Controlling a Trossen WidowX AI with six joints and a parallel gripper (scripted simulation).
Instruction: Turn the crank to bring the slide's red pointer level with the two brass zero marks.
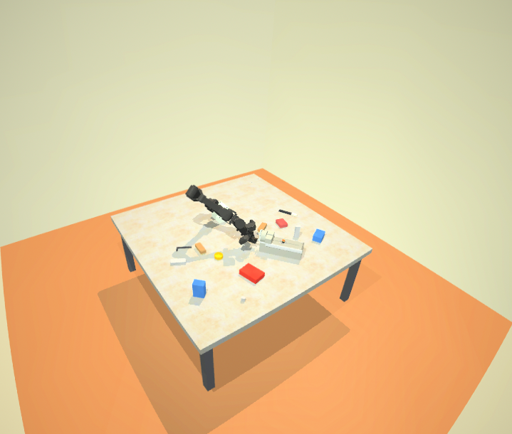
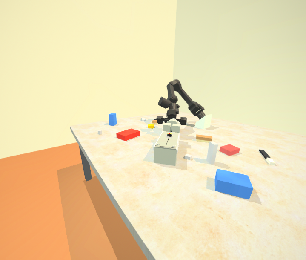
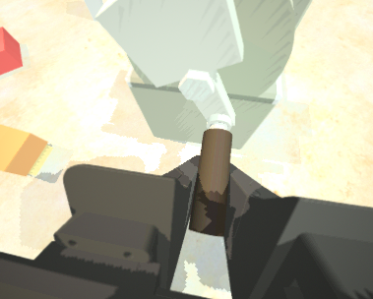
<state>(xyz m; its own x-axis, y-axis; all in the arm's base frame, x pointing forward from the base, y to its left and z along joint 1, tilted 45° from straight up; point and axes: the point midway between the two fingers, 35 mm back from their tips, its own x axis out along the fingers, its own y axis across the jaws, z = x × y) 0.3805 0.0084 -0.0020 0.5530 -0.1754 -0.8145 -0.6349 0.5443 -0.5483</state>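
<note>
The brown crank handle is 30 mm above my gripper tip, 10 mm to the right of it and 10 mm behind it. Round my gripper tip: red pointer 120 mm ahead, 110 mm to the left, 50 mm above; then crank 40 mm above; then yellow disc 240 mm to the right, 40 mm behind, 30 mm below.
</note>
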